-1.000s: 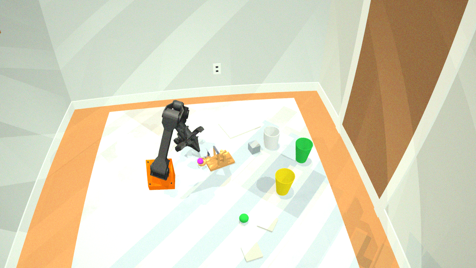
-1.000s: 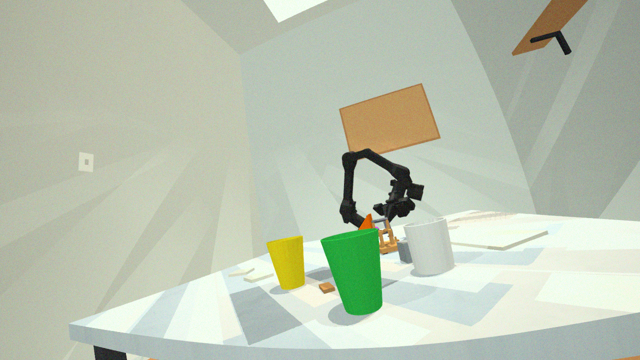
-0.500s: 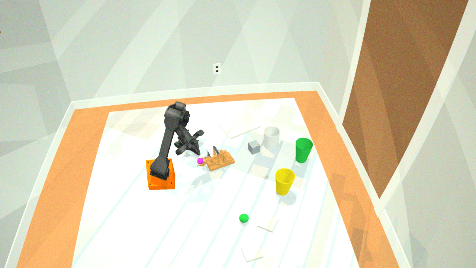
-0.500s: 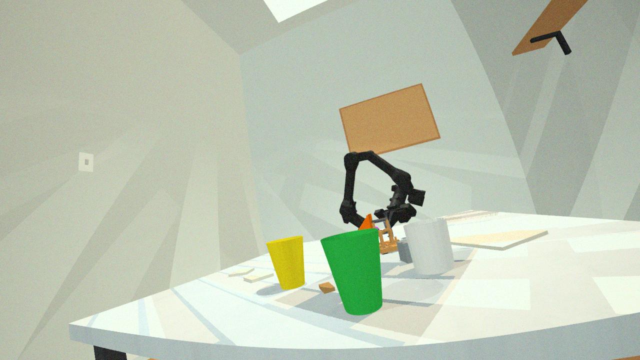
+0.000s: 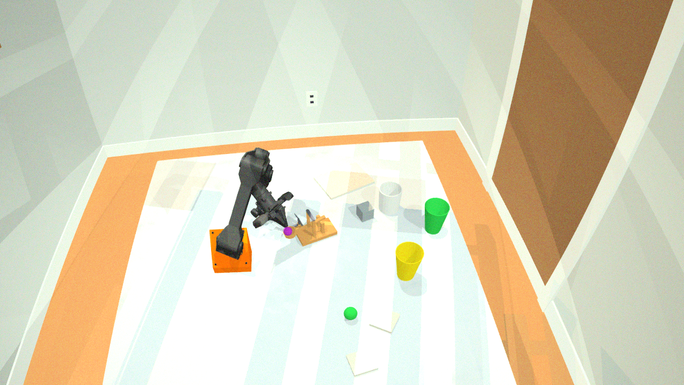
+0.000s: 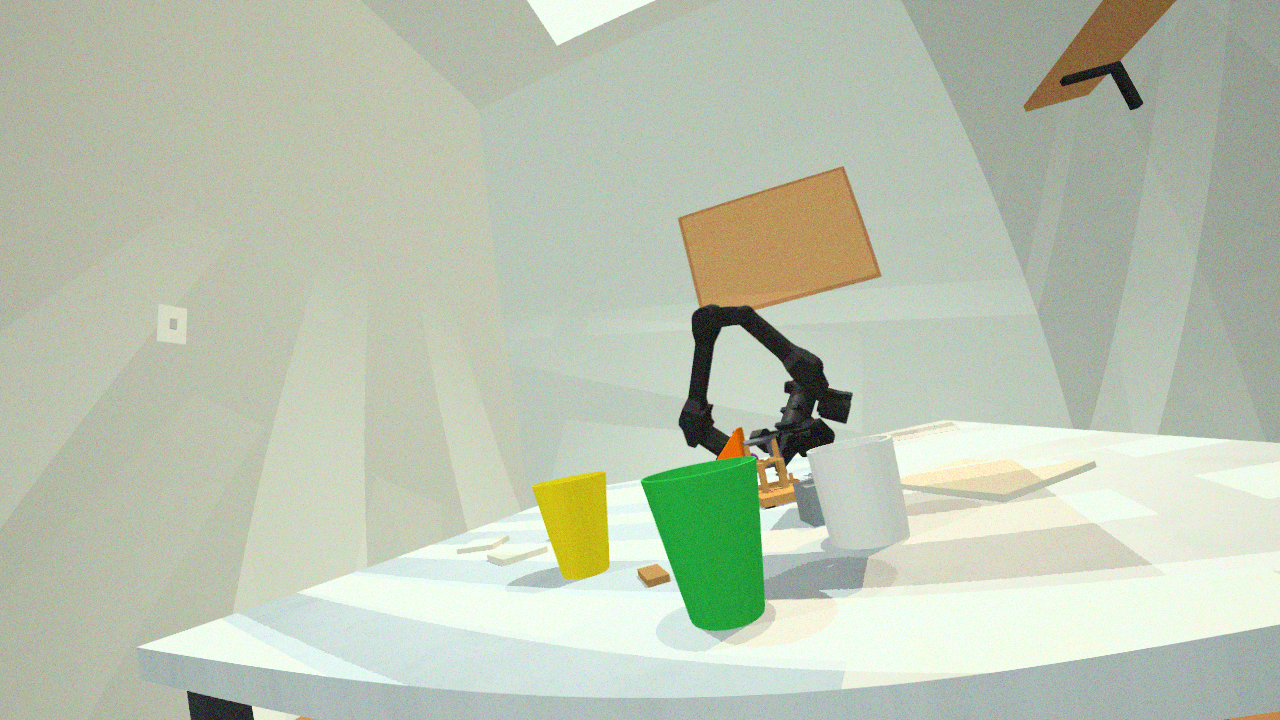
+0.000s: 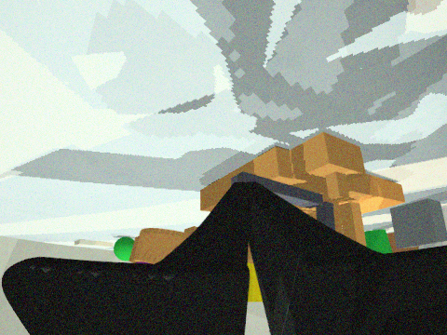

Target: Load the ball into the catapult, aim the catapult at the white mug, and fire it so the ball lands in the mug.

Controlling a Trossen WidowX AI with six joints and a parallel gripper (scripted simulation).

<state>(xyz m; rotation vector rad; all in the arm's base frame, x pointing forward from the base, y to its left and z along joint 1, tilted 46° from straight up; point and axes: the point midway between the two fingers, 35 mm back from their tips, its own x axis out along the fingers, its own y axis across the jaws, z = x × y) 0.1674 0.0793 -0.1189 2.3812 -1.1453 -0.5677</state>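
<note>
Right now my gripper tip is 50 mm to the left of the purple ball and 30 mm below it. Also, from my gripper tip: green ball (380 mm to the right, 200 mm ahead, 10 mm below); white mug (400 mm ahead, 110 mm to the left); grey cube (300 mm ahead, 70 mm to the left, 10 mm below).
</note>
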